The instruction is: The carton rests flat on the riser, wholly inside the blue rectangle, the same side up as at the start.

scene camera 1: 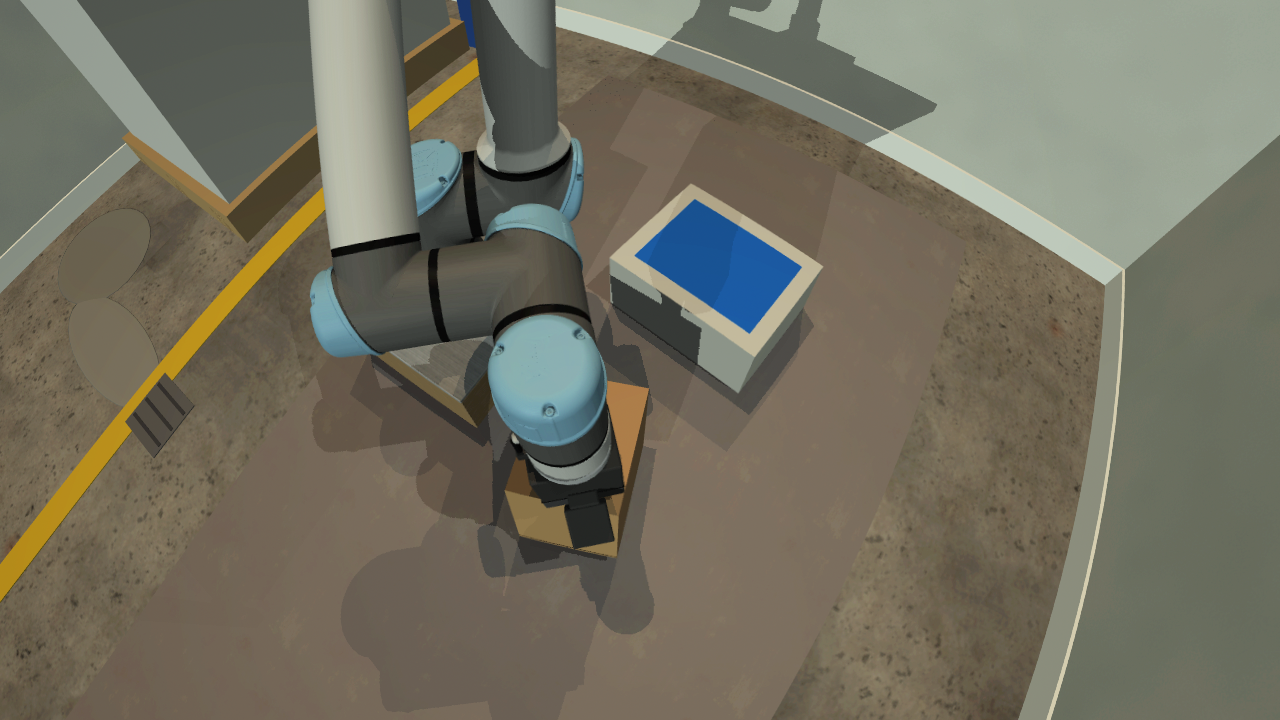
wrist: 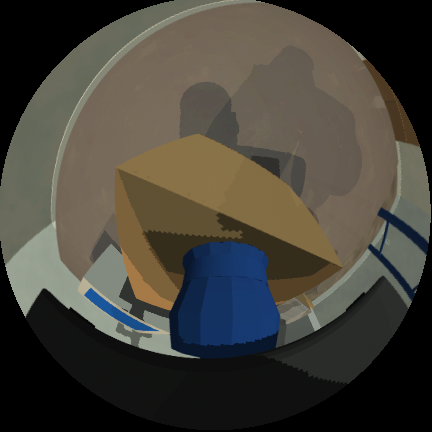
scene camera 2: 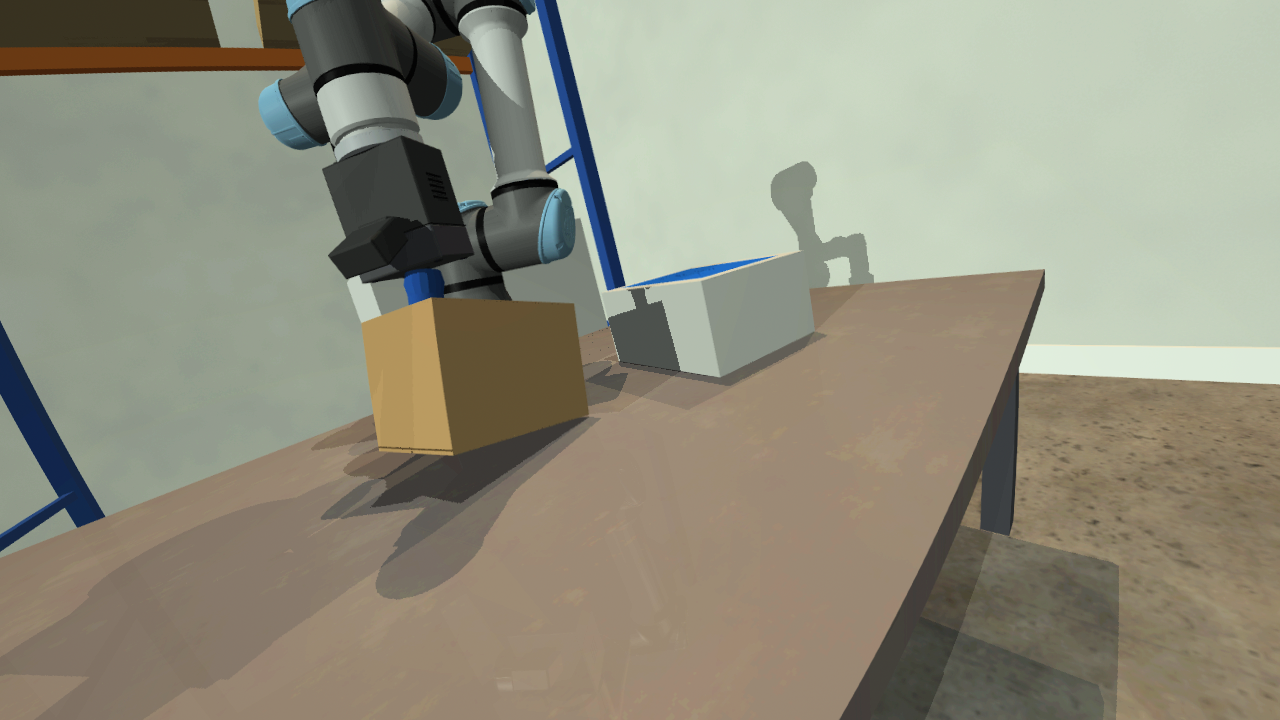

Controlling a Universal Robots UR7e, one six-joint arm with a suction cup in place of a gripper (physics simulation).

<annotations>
my suction cup: wrist; scene camera 2; not seen in scene camera 1 (hidden by my arm)
brown carton: scene camera 1 627,404; wrist; scene camera 2
same spot on my suction cup: (wrist: pixel 224 308) = (scene camera 2: pixel 414 283)
same spot on brown carton: (wrist: pixel 193 190) = (scene camera 2: pixel 417 307)
</annotations>
